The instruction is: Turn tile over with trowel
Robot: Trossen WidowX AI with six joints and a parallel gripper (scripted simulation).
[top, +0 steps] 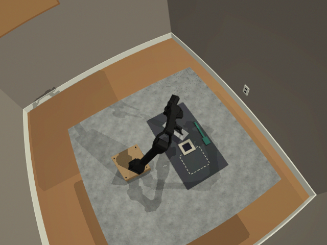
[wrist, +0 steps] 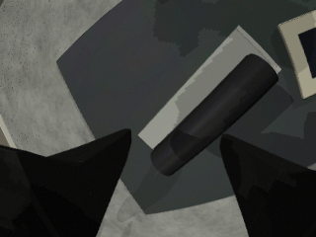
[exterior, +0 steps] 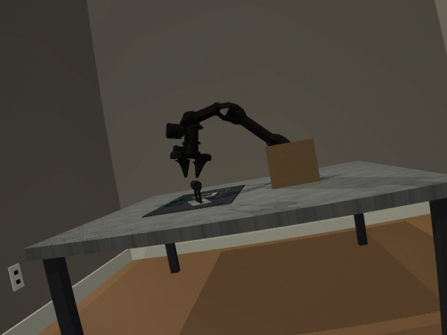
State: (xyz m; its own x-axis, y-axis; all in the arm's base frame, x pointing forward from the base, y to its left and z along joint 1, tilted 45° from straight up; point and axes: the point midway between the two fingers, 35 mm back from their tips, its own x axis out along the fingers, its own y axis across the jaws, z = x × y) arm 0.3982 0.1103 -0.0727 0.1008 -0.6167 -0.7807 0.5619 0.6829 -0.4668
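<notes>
My gripper tip is now 4 cm to the left of the small trowel and 7 cm above it. Round my gripper tip: dark mat 15 cm to the right, 13 cm below; then cream tile 2 cm behind, 19 cm to the right, 10 cm below; then teal flat tool 14 cm ahead, 18 cm to the right, 10 cm below.
</notes>
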